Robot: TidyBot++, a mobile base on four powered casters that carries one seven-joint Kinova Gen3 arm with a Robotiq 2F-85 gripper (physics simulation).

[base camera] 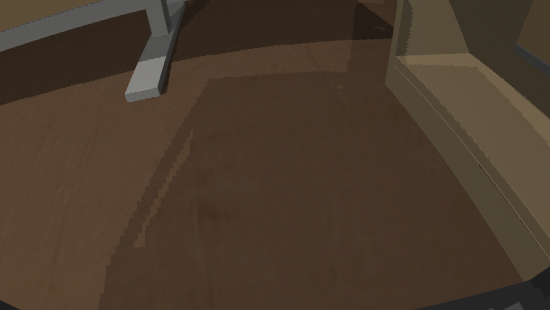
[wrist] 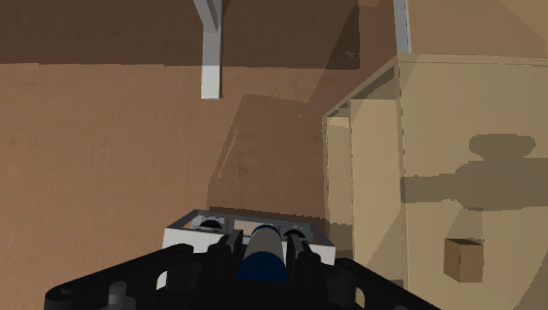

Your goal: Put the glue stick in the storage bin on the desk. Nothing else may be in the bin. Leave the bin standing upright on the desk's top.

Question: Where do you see a glue stick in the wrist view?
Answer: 263, 261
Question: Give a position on a brown box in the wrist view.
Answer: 463, 259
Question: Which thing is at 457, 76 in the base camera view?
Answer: A tan shelf unit.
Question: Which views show the gripper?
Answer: The wrist view only.
